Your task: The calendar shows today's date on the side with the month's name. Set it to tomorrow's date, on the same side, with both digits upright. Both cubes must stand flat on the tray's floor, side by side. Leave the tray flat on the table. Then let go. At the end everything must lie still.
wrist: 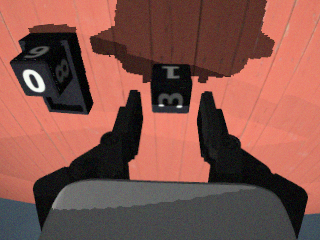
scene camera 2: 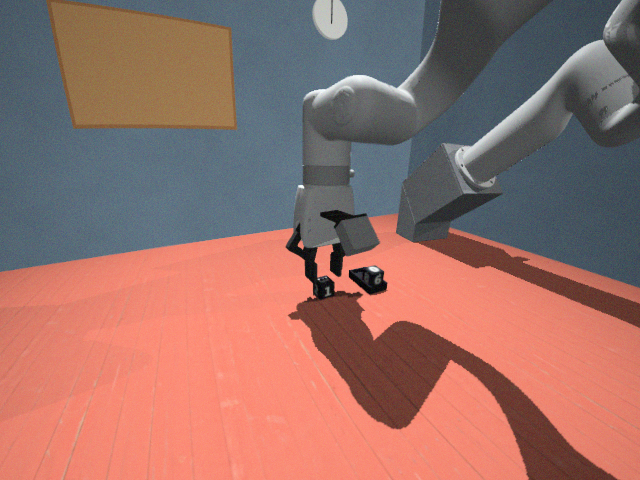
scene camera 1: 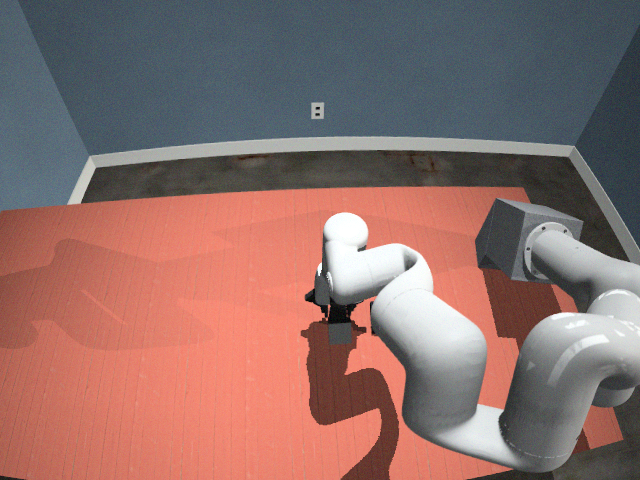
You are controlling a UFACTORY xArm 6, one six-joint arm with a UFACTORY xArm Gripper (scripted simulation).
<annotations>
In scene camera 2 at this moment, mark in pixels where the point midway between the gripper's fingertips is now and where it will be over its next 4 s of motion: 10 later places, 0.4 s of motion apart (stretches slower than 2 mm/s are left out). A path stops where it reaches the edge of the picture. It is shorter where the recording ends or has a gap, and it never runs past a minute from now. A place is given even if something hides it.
My gripper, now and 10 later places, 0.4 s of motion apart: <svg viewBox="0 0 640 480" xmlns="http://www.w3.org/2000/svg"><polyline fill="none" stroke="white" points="323,277 323,278 323,285 323,289 323,290 323,275 324,246 325,242 328,240 333,238 338,236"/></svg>
</annotations>
